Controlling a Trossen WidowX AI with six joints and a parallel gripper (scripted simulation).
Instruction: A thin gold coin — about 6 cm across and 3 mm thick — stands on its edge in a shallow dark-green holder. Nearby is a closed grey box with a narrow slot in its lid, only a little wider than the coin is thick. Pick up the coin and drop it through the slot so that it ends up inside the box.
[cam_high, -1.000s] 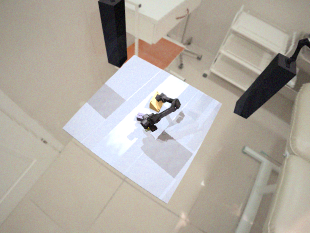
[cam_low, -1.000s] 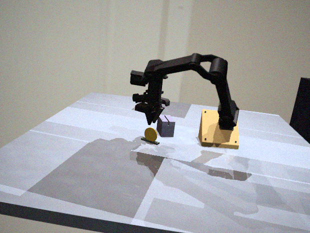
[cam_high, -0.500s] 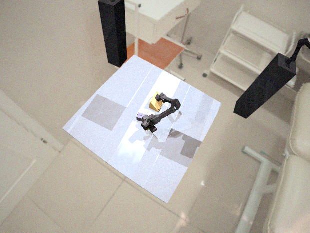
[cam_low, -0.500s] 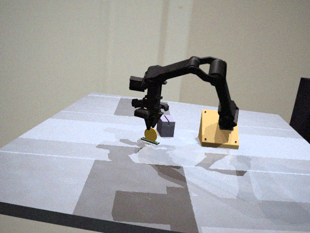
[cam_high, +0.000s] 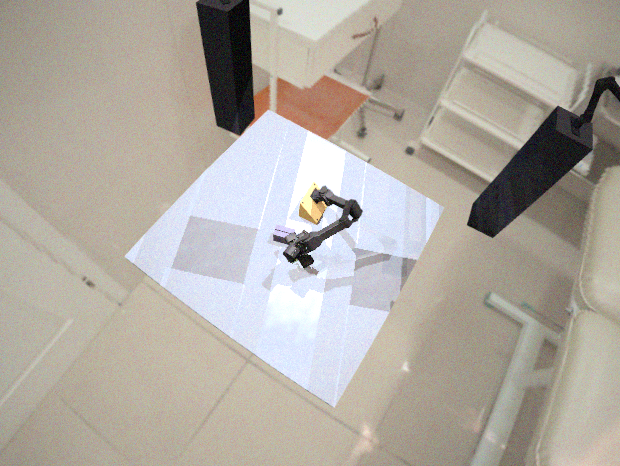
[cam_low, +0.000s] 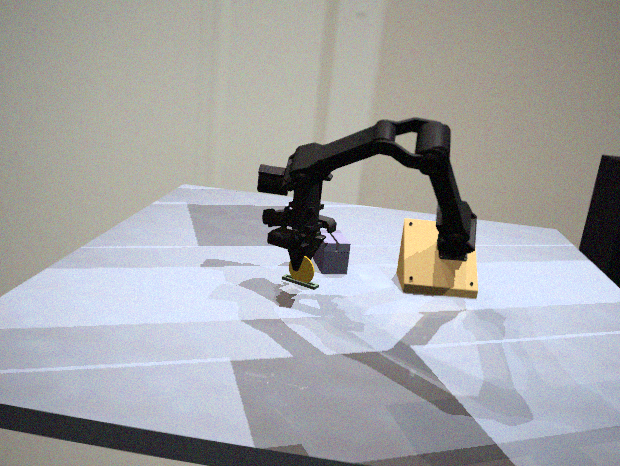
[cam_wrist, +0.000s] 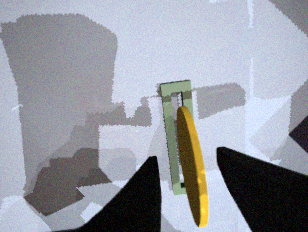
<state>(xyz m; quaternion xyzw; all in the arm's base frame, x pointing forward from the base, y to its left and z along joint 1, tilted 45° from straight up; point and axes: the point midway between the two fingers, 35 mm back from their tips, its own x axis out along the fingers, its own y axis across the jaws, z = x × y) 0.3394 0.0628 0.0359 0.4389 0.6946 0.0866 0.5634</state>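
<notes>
My gripper tip is now right at the gold coin.
</notes>
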